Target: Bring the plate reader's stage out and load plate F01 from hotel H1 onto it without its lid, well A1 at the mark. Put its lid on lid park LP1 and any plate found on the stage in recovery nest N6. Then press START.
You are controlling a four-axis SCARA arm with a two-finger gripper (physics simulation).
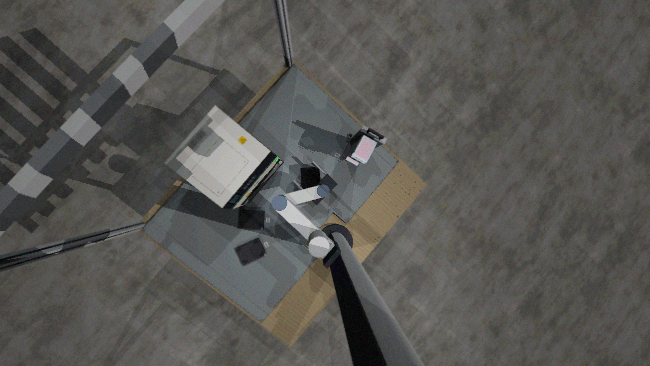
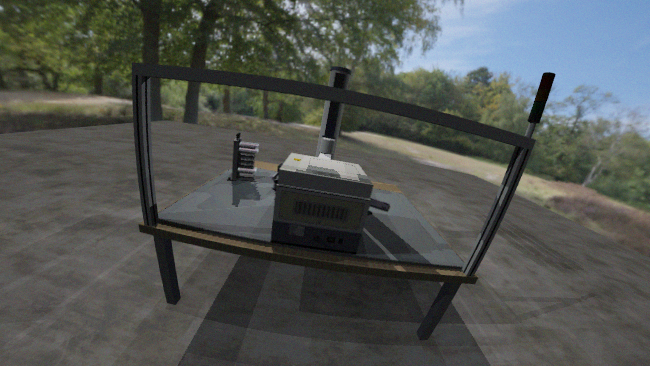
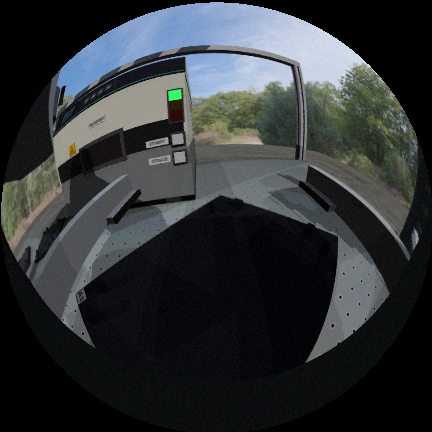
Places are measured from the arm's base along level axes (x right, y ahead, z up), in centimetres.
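Pixels of known places: gripper, fingertip midpoint: (image 1: 303, 170) (image 3: 220, 173).
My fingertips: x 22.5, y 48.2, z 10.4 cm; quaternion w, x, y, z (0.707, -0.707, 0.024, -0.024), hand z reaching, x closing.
Behind a point stands the place of what it marks.
The plate reader (image 1: 227, 160) @(y 76.9, x 2.3, z 31.7 cm) (image 2: 322, 200) @(y 99.7, x 0.6, z 23.2 cm) (image 3: 120, 107) @(y 62.0, x 7.4, z 21.8 cm) stands at the back of the table. Its green light is lit, its front slot (image 3: 103, 150) @(y 61.9, x 2.5, z 14.5 cm) is dark, and no stage sticks out. Two pale buttons (image 3: 177, 139) @(y 61.5, x 17.4, z 12.8 cm) (image 3: 179, 157) @(y 61.5, x 17.4, z 9.7 cm) sit below the light; their labels are unreadable. Hotel H1 (image 2: 235, 160) @(y 38.5, x 59.3, z 15.0 cm) holds stacked pinkish plates (image 1: 365, 149) @(y 29.8, x 53.3, z 26.1 cm) (image 2: 248, 147) @(y 34.1, x 52.6, z 25.6 cm); I cannot tell which is F01. My gripper (image 1: 311, 176) @(y 48.2, x 22.5, z 10.4 cm) (image 3: 220, 173) @(y 48.2, x 22.5, z 10.4 cm) is open and empty, its fingers wide apart low over a black stand (image 3: 215, 280) @(y 41.1, x 21.3, z 7.3 cm). LP1 and N6 cannot be identified by label.
Two dark pads (image 1: 251, 218) @(y 53.4, x -22.8, z 2.3 cm) (image 1: 250, 251) @(y 39.8, x -39.6, z 2.5 cm) lie on the table left of the arm (image 1: 300, 218) @(y 31.9, x 2.5, z 26.5 cm). The arm's column rises at the front edge. A frame (image 2: 240, 82) @(y 104.4, x 32.6, z 59.1 cm) spans the back of the table, with a signal tower (image 2: 541, 97) @(y 103.6, x -69.1, z 76.7 cm) at one corner.
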